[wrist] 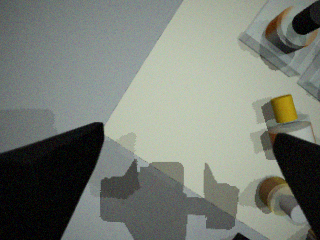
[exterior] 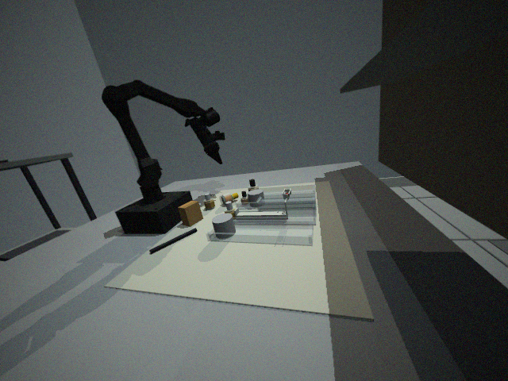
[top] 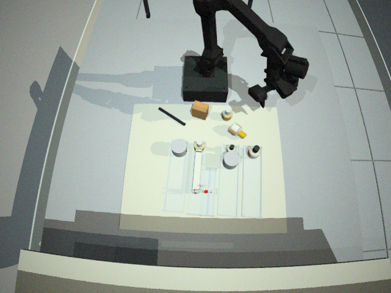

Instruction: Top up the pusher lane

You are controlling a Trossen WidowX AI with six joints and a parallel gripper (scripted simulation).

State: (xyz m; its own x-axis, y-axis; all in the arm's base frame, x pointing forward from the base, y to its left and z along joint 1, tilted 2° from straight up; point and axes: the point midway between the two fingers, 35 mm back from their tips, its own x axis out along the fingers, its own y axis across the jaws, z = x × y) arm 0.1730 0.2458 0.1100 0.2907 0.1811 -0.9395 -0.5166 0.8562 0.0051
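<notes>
Right now the cardboard box is 270 mm to the right of my gripper tip, 120 mm below it and 20 mm behind it. Round my gripper tip: black rod: 390 mm to the right, 150 mm below; red dot: 330 mm ahead, 230 mm to the right, 90 mm below; sprung lane: 290 mm ahead, 250 mm to the right, 140 mm below.
</notes>
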